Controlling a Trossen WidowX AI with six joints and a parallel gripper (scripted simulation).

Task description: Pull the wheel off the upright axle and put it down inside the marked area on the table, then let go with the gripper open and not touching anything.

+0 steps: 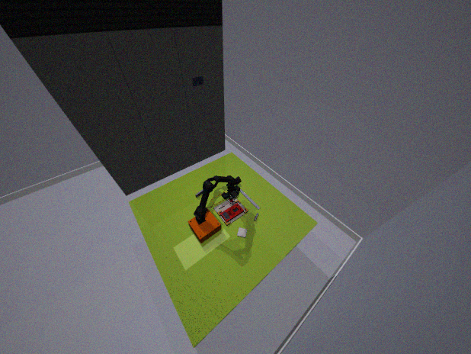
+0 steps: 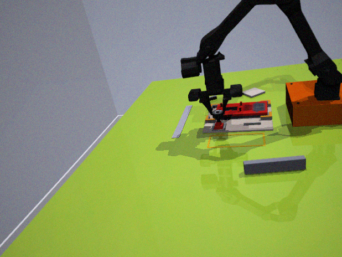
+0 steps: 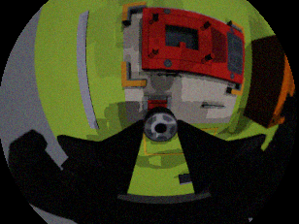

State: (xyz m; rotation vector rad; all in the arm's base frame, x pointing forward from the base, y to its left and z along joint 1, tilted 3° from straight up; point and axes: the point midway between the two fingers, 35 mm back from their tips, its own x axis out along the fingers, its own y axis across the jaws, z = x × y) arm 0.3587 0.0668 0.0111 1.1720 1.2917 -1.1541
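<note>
Right now my gripper tip is 20 mm above the upright axle. From my gripper tip the other things lie so: grey board 50 mm behind, 100 mm to the right, 50 mm below; dark wheel right at my gripper tip; thin grey strip 170 mm ahead, 80 mm to the right, 60 mm below.
</note>
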